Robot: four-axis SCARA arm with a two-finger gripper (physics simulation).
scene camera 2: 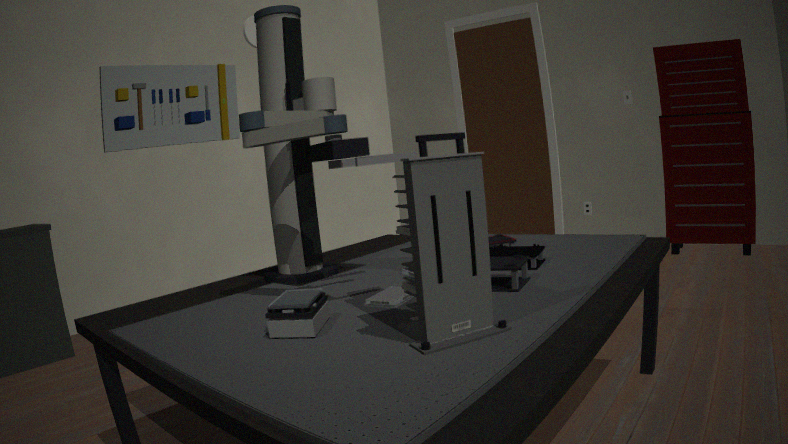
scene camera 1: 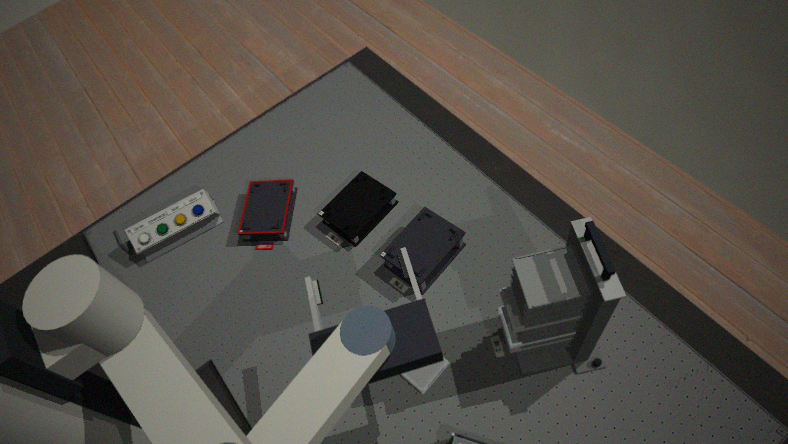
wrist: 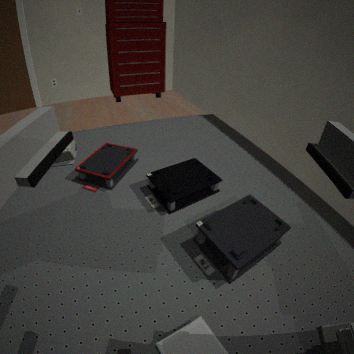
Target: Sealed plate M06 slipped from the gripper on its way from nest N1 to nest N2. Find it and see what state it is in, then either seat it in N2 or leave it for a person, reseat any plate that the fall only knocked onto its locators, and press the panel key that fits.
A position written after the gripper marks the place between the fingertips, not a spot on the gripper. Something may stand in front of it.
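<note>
Button box (scene camera 1: 171, 227). Handled stand (scene camera 1: 602, 268), (scene camera 2: 425, 348). Gripper (scene camera 1: 356, 265), (scene camera 2: 397, 157), (wrist: 193, 123), carrying nothing.
</note>
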